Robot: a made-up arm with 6 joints.
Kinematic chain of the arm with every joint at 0, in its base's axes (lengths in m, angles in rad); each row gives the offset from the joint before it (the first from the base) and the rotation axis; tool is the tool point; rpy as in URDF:
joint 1: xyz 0 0 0.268 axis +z
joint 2: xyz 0 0 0 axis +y
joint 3: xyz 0.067 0 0.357 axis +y
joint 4: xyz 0.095 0 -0.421 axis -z
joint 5: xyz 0 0 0 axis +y
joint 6: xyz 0.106 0 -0.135 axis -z
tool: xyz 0 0 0 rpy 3.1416 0 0
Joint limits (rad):
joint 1: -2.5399..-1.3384
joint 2: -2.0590..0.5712
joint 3: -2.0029..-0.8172
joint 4: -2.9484..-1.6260
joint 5: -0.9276..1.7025
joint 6: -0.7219..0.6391
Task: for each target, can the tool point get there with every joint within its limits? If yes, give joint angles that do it. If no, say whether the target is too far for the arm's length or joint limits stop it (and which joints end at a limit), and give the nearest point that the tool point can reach.
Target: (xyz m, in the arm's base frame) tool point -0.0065 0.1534 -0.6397
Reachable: no: joint limits stop it (at a limit: joint 1, joint 2, joint 3, joint 4) | nearest point -0.2791 -0.2205 0.0022 | short by 0.791 m
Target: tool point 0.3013 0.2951 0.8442
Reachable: yes | joints -2.3563 -1.8110 -1.2820 -2.5946 0.6169 0.2747
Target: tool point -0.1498 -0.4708 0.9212
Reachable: yes | joints -1.8759 -0.2704 -1.6475 -1.8148 0.6747 0.4324
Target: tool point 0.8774 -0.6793 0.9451
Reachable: no: too far | nearest point 0.2957 -0.5793 0.7637 | short by 0.618 m
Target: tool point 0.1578 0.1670 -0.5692
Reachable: no: joint limits stop it (at a limit: joint 1, joint 2, joint 3) | nearest point 0.1125 -0.3222 0.0155 | short by 0.764 m
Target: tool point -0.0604 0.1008 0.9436
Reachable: yes | joints -1.9044 -1.3108 -1.1308 -2.0468 1.2969 -0.4080
